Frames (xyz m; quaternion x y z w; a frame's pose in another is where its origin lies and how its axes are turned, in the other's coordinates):
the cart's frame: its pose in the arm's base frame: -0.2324 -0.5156 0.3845 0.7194 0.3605 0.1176 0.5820
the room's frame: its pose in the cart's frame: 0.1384 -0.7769 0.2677 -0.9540 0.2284 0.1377 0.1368
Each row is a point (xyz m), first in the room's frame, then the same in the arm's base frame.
Working: the room's frame: its pose in the arm's base frame: -0.2728 -0.5776 -0.4455 -0.4340 -0.0290 0.6045 0.6674

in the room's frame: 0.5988 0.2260 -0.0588
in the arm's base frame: -0.2561 -0.1357 -0.9119
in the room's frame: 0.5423 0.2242 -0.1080
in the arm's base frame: -0.2421 -0.2093 -0.9139
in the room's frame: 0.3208 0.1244 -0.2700
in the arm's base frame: -0.1321 -0.4711 -0.8457
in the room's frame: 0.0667 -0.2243 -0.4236
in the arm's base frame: 0.1590 -0.7286 -0.6034
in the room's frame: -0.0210 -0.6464 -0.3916
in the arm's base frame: 0.4475 -0.7388 -0.2816
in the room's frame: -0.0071 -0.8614 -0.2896
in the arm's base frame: 0.5618 -0.6486 -0.0928
